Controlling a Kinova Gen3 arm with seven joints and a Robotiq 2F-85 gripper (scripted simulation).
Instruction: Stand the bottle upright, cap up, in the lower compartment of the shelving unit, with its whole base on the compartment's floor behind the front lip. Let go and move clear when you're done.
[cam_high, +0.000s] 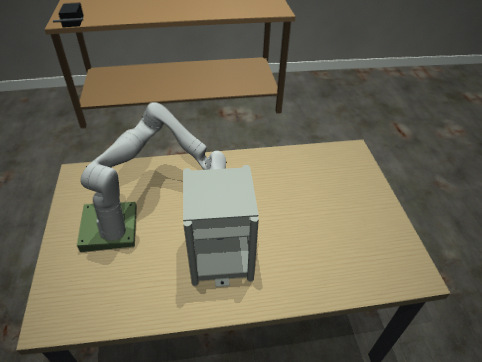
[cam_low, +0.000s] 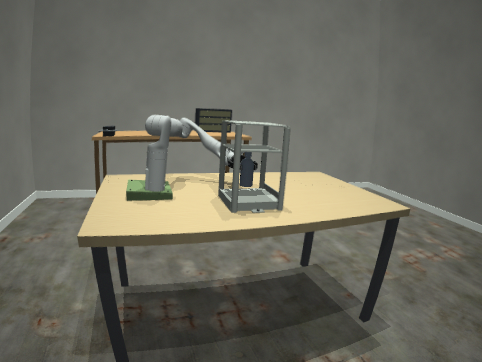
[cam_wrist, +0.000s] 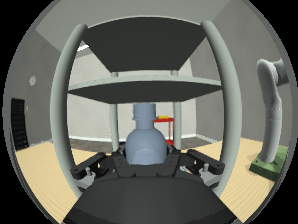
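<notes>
Now: hand 10 mm below the pale blue bottle. From my hand the other things lie so: grey shelving unit: 50 mm to the right, 30 mm above.
</notes>
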